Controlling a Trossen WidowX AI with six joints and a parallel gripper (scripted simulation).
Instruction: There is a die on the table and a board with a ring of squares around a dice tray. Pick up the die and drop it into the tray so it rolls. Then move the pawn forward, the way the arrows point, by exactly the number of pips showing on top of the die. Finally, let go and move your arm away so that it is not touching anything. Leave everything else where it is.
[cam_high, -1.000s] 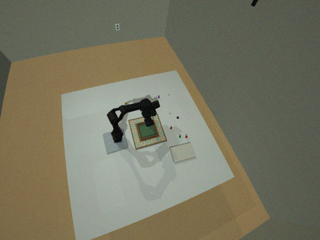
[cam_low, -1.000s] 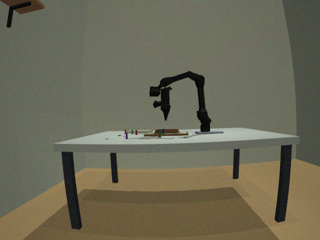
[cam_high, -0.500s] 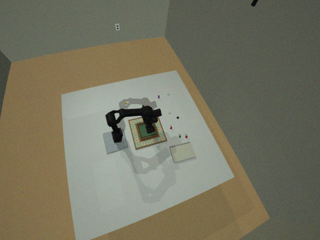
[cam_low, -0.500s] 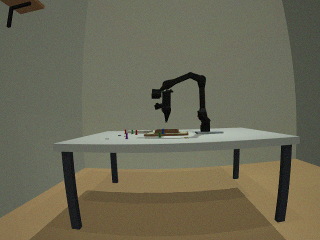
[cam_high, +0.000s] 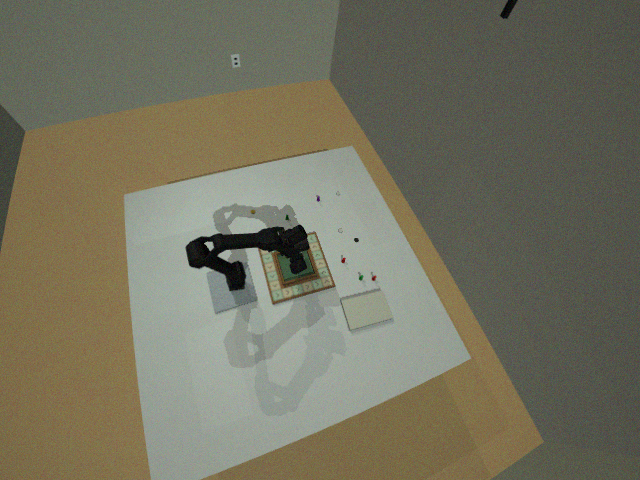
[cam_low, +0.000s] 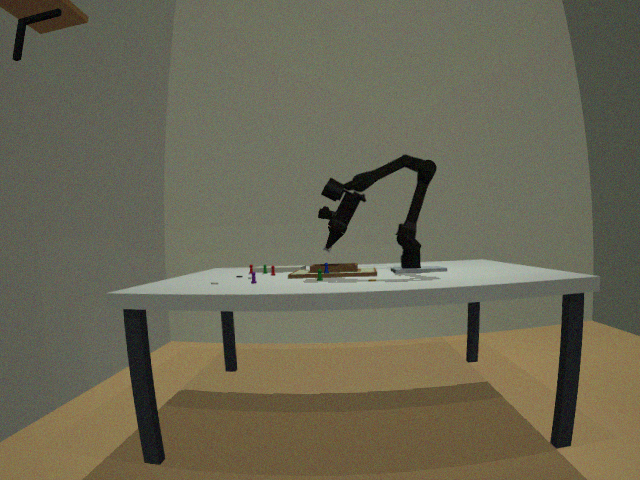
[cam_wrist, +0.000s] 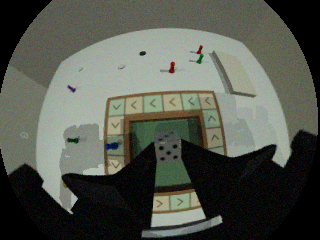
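Now: the blue pawn 110 mm to the left of my gripper tip, 60 mm below it and 20 mm behind it. From my gripper tip the other things lie so: cream card 260 mm to the right, 250 mm ahead, 80 mm below; then white die right at my gripper tip; then black disc 290 mm ahead, 90 mm to the left, 90 mm below.
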